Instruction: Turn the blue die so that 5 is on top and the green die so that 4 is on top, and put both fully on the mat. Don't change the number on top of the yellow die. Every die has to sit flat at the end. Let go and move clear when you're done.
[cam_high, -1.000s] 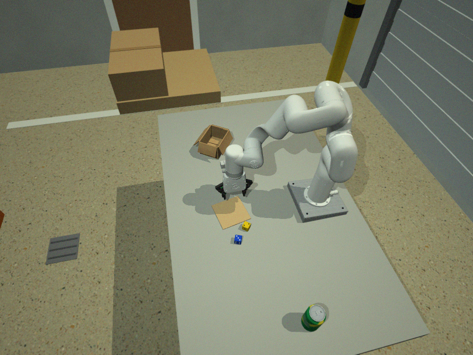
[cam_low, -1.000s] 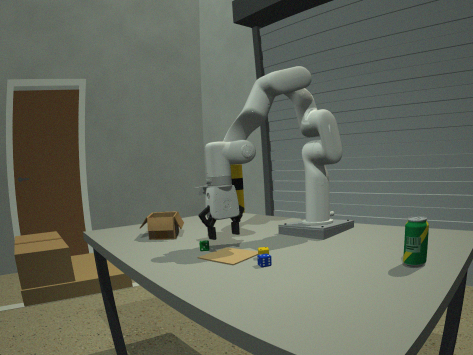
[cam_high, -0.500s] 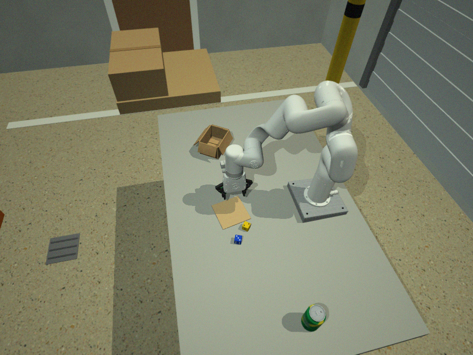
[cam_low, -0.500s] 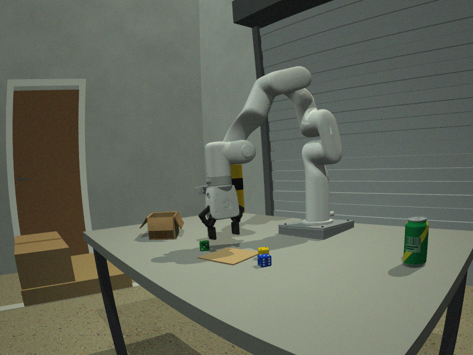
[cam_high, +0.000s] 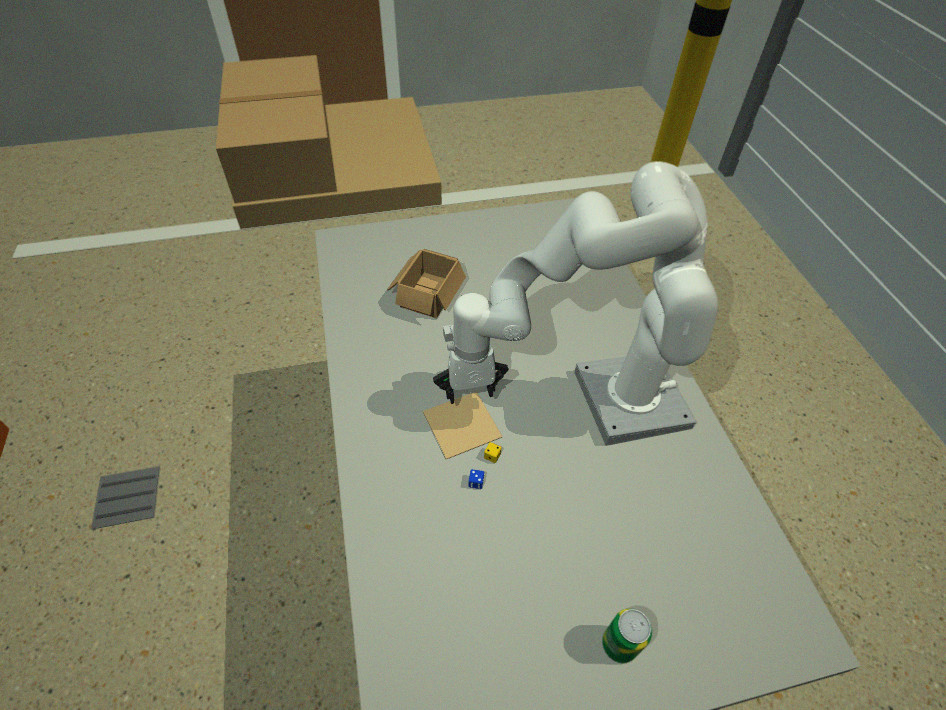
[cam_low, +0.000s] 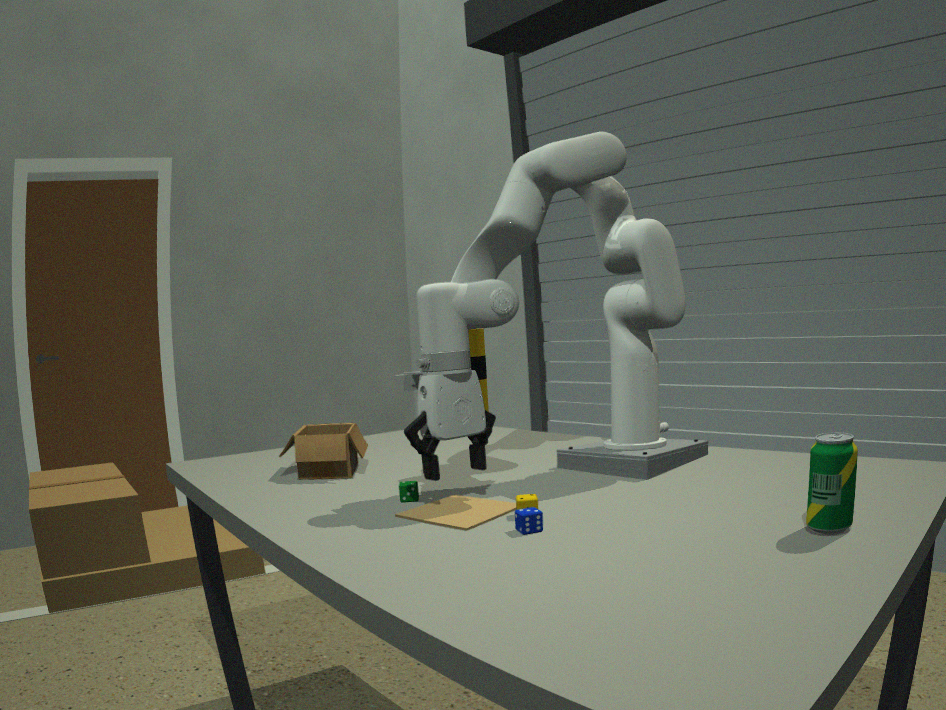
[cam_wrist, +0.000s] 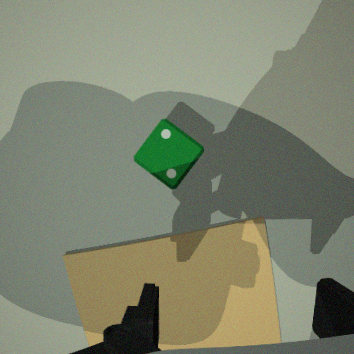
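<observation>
Now: hand 14 cm to the right of the yellow die, 4 cm above it and 1 cm past it. The rest, counted from my hand: green die (8 cm to the right, 4 cm below, 4 cm ahead); then cardboard mat (6 cm below, 4 cm to the left, 3 cm ahead); then blue die (19 cm to the left, 4 cm below, 4 cm ahead).
</observation>
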